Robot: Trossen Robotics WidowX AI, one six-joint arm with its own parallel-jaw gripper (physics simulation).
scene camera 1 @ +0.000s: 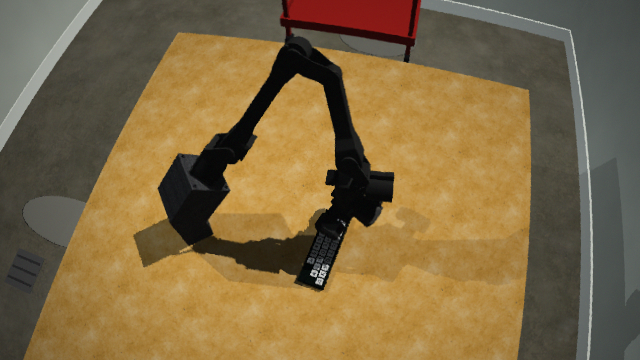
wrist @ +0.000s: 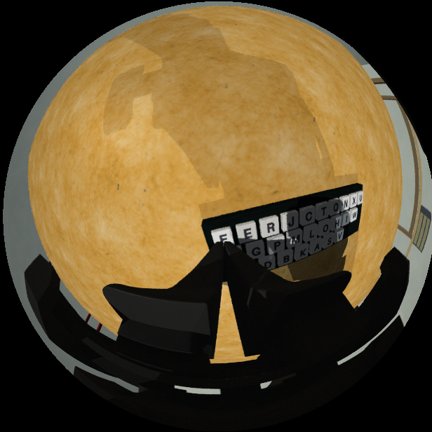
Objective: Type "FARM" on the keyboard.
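Pixels of known places: gripper, between the fingertips: [scene camera 1: 345, 216]; arm's base, origin of its link: [scene camera 1: 204, 171].
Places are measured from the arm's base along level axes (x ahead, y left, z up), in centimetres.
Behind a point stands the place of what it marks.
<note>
A dark keyboard [scene camera 1: 323, 257] @[x 30.9, y -2.4, z -19.3 cm] [wrist: 270, 210] with letter keys lies on the table, slanted in the scene view, its far end under the gripper. In the wrist view its back row includes a partly covered key [wrist: 222, 234] at the left end, probably F, then E, the R key [wrist: 270, 227] and J. The M key [wrist: 295, 239] is in the middle row and the A key [wrist: 316, 248] in the front row, both in shadow. My gripper [scene camera 1: 331, 229] [wrist: 222, 246] is shut and empty, its fingertips over the front edge of the leftmost back-row key. Whether they touch it cannot be told.
The tan table [scene camera 1: 440, 140] @[x 48.7, y 44.4, z -21.1 cm] [wrist: 165, 165] carries the arm's block-shaped base [scene camera 1: 192, 192] @[x 1.5, y -6.7, z 2.7 cm] left of the keyboard. The arm arches over the table between base and keyboard. A red cart [scene camera 1: 350, 30] stands beyond the table's far edge. Fingers hide the keyboard's near left corner in the wrist view.
</note>
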